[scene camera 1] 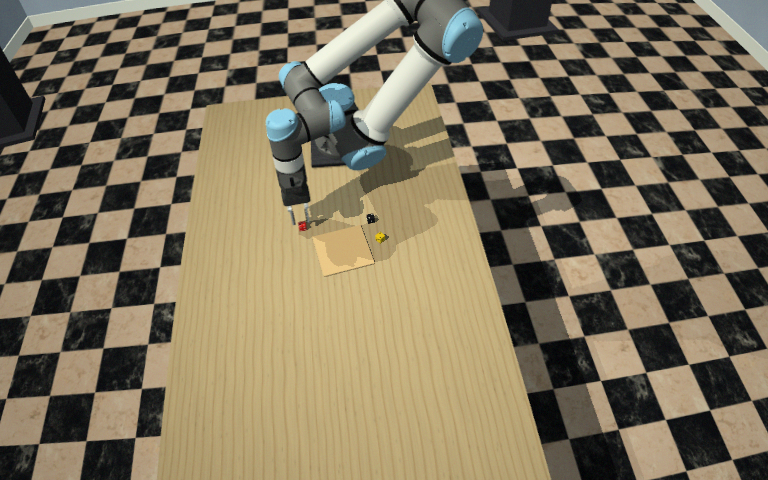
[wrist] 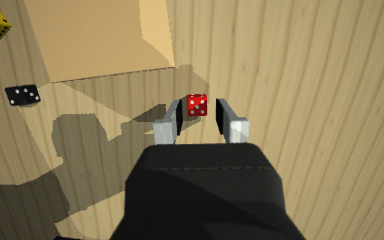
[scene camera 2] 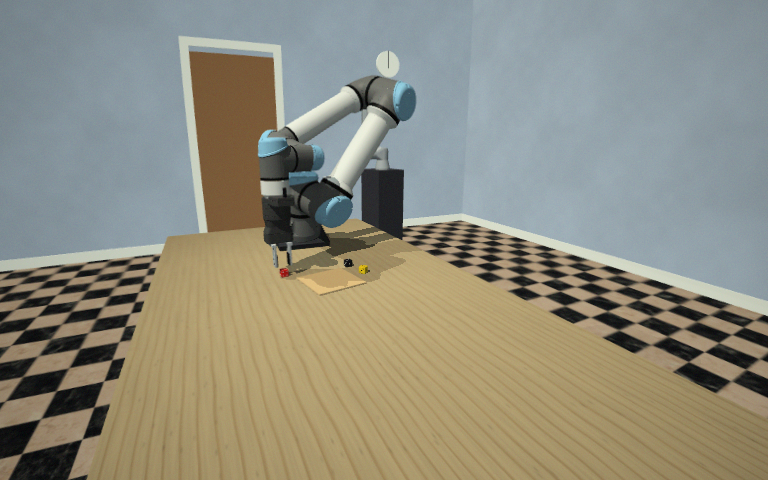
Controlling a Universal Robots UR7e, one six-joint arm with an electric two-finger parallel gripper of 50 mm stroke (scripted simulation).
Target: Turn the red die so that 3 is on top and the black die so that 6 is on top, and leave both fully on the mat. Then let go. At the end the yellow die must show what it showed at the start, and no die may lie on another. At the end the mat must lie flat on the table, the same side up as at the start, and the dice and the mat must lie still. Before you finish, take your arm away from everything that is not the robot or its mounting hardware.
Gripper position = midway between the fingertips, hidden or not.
Note:
In view: the gripper (scene camera 2: 282, 265) and a tan mat (scene camera 1: 347, 249).
The tan mat shows as well in the wrist view (wrist: 73, 47) and in scene camera 2 (scene camera 2: 325, 282). The gripper is seen too in the wrist view (wrist: 199, 110).

